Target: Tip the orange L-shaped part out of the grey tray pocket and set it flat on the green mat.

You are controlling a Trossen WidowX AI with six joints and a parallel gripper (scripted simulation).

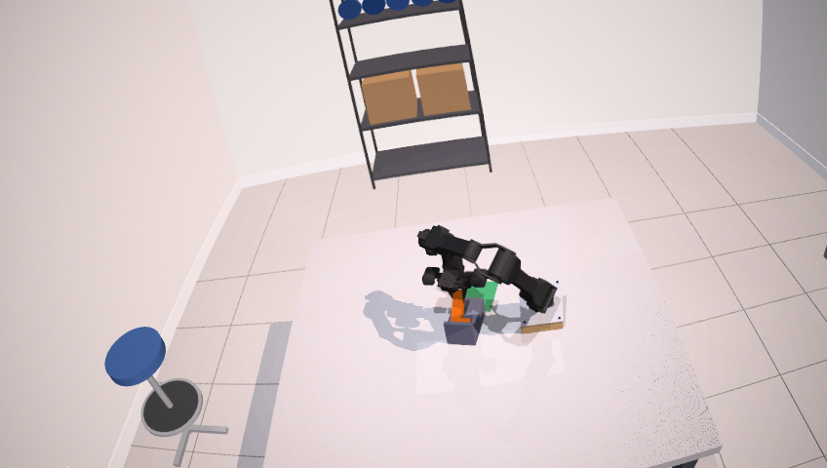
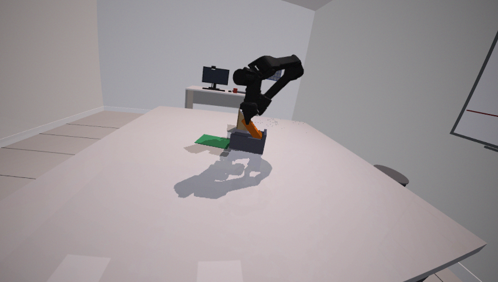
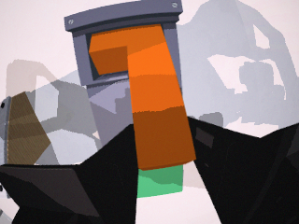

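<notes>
Right now my gripper tip is 60 mm past the green mat, 130 mm to the left of it and 130 mm above it. The rest, counted from my gripper tip: orange L-shaped part 40 mm to the left, 30 mm below.
</notes>
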